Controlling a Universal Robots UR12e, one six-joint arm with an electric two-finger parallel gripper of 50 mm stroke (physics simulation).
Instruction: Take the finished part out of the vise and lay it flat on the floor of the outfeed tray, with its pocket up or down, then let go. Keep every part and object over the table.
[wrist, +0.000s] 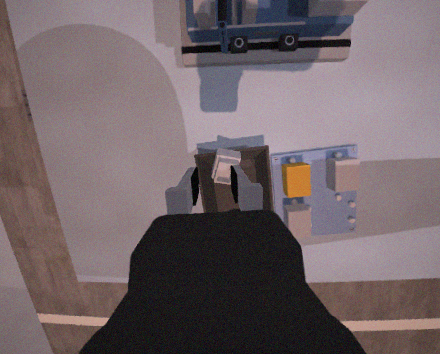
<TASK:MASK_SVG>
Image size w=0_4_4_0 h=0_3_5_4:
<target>gripper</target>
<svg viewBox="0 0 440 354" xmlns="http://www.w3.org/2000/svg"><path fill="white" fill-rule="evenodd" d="M366 352L352 332L329 313L306 283L302 248L277 213L271 210L263 210L262 185L260 183L251 183L239 165L231 165L231 190L235 203L239 204L241 211L191 214L192 207L196 205L199 194L198 167L189 167L177 187L169 187L165 192L168 215L159 216L153 220L130 257L128 292L107 323L93 334L79 354L366 354Z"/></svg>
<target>finished part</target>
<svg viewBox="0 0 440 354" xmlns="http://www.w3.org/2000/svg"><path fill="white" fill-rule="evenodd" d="M217 148L211 178L214 179L215 183L231 185L230 166L239 165L241 161L240 151Z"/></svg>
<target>orange block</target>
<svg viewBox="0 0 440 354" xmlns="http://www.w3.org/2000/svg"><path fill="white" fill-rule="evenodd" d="M309 164L304 162L282 164L283 192L288 198L311 195Z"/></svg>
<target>pale block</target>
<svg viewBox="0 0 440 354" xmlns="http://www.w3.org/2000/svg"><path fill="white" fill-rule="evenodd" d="M360 158L346 156L326 159L327 188L334 192L359 190Z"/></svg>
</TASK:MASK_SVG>
